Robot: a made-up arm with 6 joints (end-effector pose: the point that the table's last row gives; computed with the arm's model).
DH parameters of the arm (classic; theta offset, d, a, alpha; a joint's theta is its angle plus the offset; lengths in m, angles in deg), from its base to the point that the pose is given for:
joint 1: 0 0.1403 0 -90
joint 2: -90 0 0.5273 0
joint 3: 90 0.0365 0 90
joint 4: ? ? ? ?
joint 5: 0 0 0 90
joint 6: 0 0.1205 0 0
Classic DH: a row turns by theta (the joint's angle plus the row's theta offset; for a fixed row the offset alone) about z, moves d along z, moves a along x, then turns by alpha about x.
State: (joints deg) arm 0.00 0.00 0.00 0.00 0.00 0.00
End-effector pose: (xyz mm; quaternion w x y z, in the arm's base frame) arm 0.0 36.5 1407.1 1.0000 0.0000 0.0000 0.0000
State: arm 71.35 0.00 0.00 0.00 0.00 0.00
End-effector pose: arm -34.6 11.7 1407.1 0.8123 0.0000 0.0000 0.5832
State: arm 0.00 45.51 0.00 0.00 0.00 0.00
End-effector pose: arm 903.7 36.5 1028.1 0.9222 0.0000 0.3868 0.0000
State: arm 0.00 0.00 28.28 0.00 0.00 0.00
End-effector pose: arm 350.4 36.5 1318.8 0.9697 0.0000 0.2443 0.0000
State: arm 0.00 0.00 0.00 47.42 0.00 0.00
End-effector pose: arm 0.0 36.5 1407.1 0.9156 0.0000 0.0000 0.4021
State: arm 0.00 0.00 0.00 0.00 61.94 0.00
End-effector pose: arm 106.3 36.5 1343.3 0.8574 0.0000 0.5146 0.0000
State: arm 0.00 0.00 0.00 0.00 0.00 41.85
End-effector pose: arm 0.0 36.5 1407.1 0.9340 0.0000 0.0000 0.3571
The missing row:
joint 4: 0 0.619 0 -90
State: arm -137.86 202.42 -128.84 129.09 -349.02 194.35
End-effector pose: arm -335.8 -377.1 -124.8 0.0850 0.3859 0.3933 -0.8301
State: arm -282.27 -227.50 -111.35 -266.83 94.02 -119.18
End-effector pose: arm -24.8 622.4 355.9 0.5514 -0.5105 -0.5120 0.4162
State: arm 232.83 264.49 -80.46 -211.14 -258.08 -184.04
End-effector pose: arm 359.2 312.4 -510.1 0.4952 0.4794 0.4434 -0.5730
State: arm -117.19 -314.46 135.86 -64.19 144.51 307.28
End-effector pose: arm -175.8 -284.3 -10.4 0.5733 0.0097 -0.2997 -0.7625
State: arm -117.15 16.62 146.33 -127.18 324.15 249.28
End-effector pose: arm -63.6 -327.2 -52.1 0.0533 -0.8599 0.4472 -0.2404
